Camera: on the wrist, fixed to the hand. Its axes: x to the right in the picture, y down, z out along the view.
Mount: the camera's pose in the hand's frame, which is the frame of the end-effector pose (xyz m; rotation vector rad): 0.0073 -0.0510 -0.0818 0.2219 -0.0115 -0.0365
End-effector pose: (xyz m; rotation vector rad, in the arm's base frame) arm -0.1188 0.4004 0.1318 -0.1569 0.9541 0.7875
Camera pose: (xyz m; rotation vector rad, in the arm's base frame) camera -0.1374 0.3310 0.0671 0.0231 1.0179 0.6433
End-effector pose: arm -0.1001 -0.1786 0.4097 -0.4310 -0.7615 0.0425
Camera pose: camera -0.0454 -0.2534 0.3821 -0.2060 -0.7664 0.0944
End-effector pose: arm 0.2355 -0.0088 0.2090 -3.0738 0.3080 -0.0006
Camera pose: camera 0.2523 0.0354 0.2933 -2.8577 0.2337 -0.0174
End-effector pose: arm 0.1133 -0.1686 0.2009 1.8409 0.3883 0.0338
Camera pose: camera 0.0897 -0.0780 0.1769 2.0512 0.4314 -0.0467
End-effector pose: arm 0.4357 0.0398 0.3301 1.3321 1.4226 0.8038
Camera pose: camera 0.3430 0.0505 0.3049 1.4703 1.5573 0.6268
